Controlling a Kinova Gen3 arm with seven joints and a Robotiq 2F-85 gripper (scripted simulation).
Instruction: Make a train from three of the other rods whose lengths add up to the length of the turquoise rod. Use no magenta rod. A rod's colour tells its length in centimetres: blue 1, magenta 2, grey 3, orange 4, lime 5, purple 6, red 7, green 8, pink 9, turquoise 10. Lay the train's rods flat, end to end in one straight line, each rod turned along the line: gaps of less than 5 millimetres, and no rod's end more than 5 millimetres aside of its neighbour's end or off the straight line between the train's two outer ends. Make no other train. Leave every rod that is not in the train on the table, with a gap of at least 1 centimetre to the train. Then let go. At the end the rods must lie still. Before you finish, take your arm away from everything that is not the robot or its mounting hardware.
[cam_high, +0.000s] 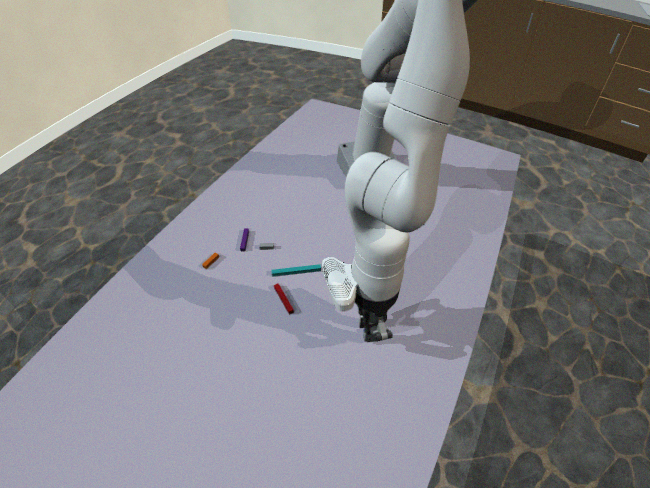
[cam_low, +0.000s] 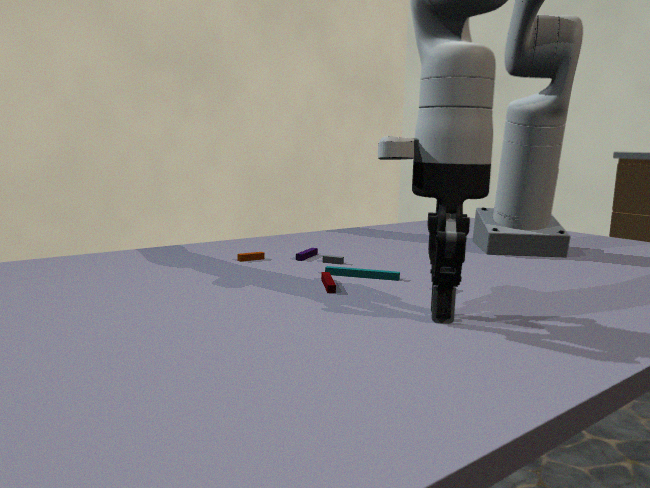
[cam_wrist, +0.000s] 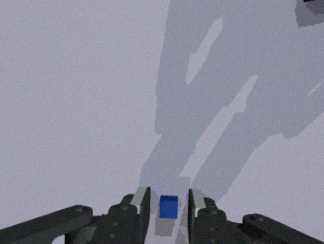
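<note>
My hand is 1 cm above the blue rod. The rest, counted from my hand: turquoise rod 18 cm to the right, 6 cm behind, 1 cm below; then red rod 17 cm to the right, 1 cm below, 1 cm ahead; then magenta rod 10 cm behind, 7 cm to the right, 1 cm below.
</note>
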